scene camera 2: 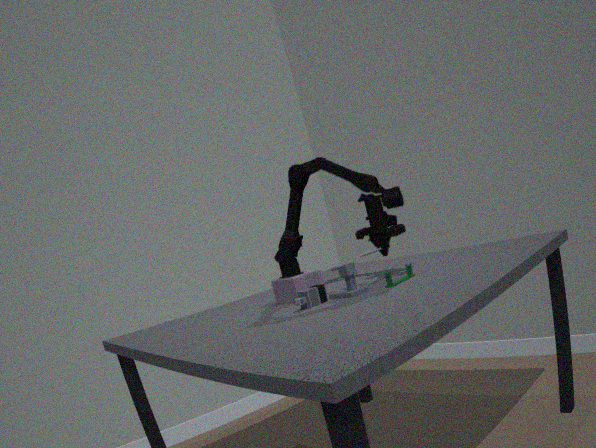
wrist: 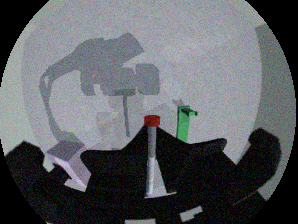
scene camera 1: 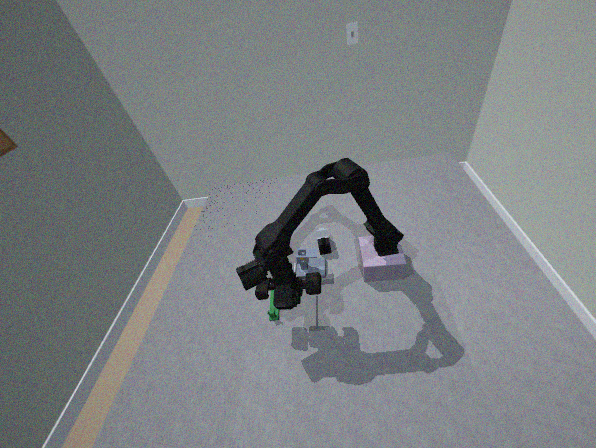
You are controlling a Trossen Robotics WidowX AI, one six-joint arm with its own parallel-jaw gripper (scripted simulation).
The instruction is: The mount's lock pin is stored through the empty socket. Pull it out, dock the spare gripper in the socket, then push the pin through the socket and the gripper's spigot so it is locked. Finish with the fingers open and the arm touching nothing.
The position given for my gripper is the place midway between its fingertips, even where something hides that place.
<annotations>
my gripper: scene camera 2 385,255; wrist 148,126; scene camera 1 295,302
</annotations>
